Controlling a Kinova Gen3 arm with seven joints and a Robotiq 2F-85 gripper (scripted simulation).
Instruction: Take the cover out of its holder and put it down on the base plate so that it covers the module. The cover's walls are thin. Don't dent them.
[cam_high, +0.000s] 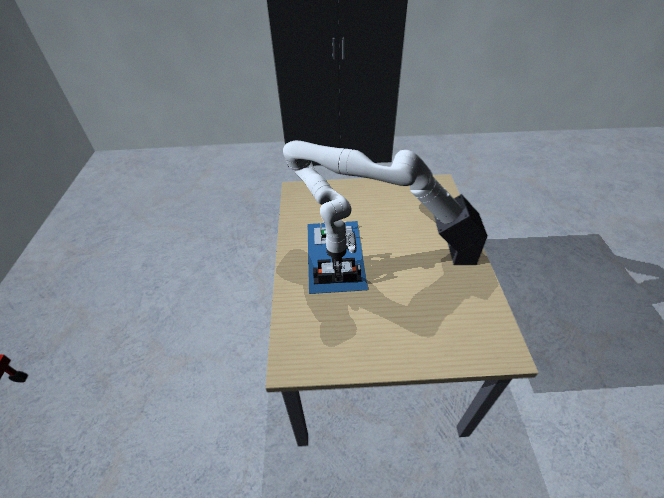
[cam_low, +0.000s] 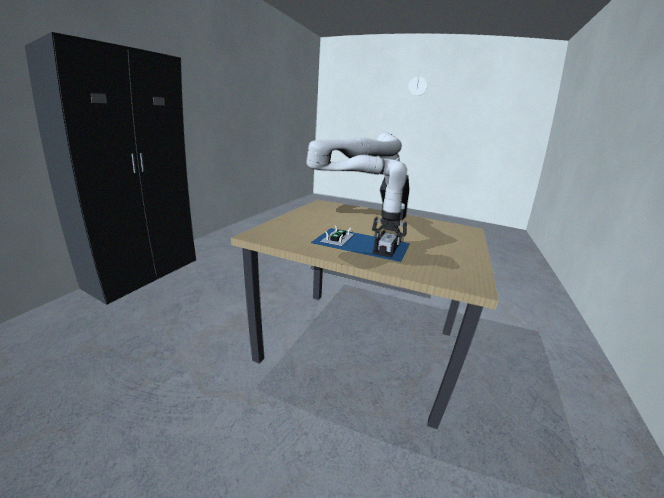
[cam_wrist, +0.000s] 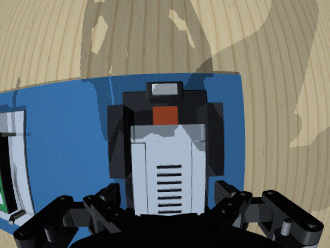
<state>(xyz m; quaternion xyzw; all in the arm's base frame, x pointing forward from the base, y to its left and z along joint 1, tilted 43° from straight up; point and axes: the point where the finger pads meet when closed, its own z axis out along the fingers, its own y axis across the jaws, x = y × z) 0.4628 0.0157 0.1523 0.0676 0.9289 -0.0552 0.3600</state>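
My gripper is now right at the light grey cover.
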